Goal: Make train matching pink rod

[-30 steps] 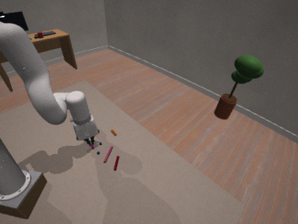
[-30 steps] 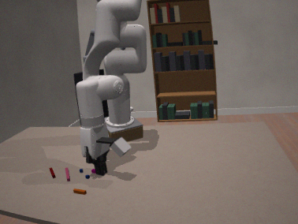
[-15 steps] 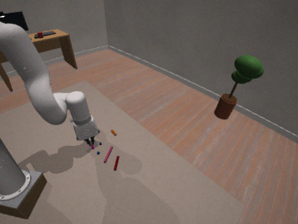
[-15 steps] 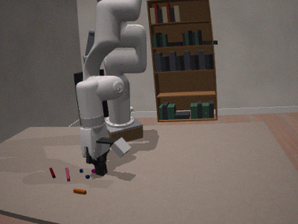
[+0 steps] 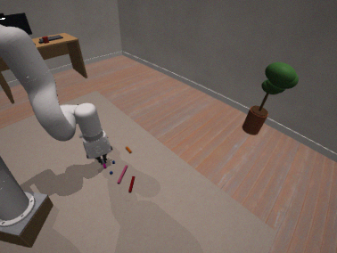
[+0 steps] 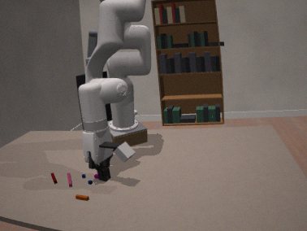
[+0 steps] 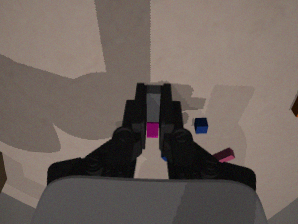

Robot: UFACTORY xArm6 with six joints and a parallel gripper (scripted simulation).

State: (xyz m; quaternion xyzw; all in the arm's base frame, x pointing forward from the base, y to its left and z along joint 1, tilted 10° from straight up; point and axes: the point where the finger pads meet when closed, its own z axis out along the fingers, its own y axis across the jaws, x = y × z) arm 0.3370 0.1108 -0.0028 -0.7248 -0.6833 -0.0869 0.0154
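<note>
Right now the grey rod is 2 cm below my hand. Round my hand: orange rod 13 cm ahead, 2 cm below, 1 cm to the left; pink rod 11 cm to the right, 5 cm ahead, 2 cm below; magenta rod 3 cm to the right, 2 cm below.
</note>
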